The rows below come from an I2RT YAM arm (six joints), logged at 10 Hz.
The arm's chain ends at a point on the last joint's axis. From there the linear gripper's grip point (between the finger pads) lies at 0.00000 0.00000 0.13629 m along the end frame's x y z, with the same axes.
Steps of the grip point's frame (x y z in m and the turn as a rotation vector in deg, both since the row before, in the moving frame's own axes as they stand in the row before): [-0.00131, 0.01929, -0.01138, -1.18, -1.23, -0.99]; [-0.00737, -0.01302, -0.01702, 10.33, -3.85, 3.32]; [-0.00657, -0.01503, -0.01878, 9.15, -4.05, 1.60]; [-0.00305, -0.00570, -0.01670, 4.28, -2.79, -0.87]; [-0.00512, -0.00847, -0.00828, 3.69, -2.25, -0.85]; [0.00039, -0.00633, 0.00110, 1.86, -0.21, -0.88]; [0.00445, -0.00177, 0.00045, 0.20, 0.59, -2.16]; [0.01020, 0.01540, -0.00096, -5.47, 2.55, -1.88]
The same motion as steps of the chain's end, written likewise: [0.00159, 0.01646, -0.01132, -1.18, -1.23, -0.99]; [0.00102, 0.01165, -0.01451, 10.33, -3.85, 3.32]; [0.00271, 0.00676, -0.01671, 9.15, -4.05, 1.60]; [0.00365, 0.00442, -0.01616, 4.28, -2.79, -0.87]; [0.00029, 0.00026, -0.00789, 3.69, -2.25, -0.85]; [0.00092, -0.00191, 0.00117, 1.86, -0.21, -0.88]; [0.00306, -0.00127, 0.00046, 0.20, 0.59, -2.16]; [0.00393, 0.00251, -0.00020, -5.47, 2.55, -1.88]
